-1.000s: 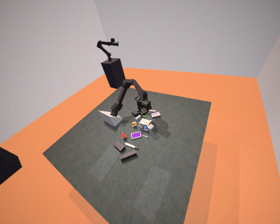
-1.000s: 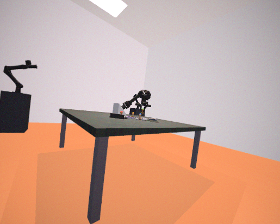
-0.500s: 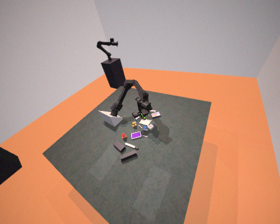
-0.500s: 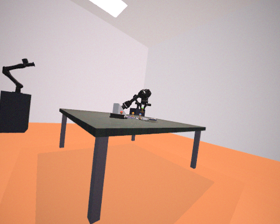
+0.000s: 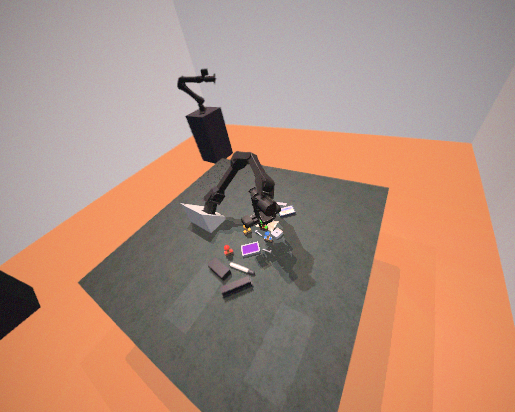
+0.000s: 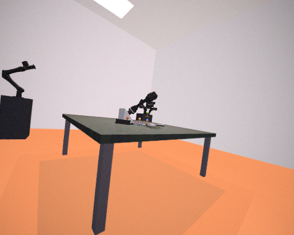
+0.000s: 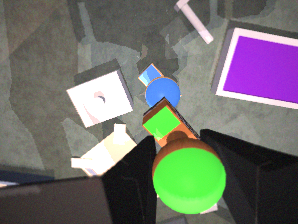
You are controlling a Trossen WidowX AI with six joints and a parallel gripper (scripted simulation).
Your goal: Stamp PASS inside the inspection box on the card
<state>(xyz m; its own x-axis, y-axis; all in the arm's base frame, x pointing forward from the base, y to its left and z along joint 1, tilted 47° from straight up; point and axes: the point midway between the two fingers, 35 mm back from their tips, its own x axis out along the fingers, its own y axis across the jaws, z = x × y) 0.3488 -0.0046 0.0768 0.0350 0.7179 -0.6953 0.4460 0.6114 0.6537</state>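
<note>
Right now my gripper tip is 20 mm short of the white marker, 200 mm to the left of it and 90 mm above it. Round my gripper tip: green-knobbed stamp (right at my gripper tip); then blue-knobbed stamp (20 mm ahead, 80 mm below); then orange-knobbed stamp (110 mm behind, 10 mm to the right, 80 mm below).
</note>
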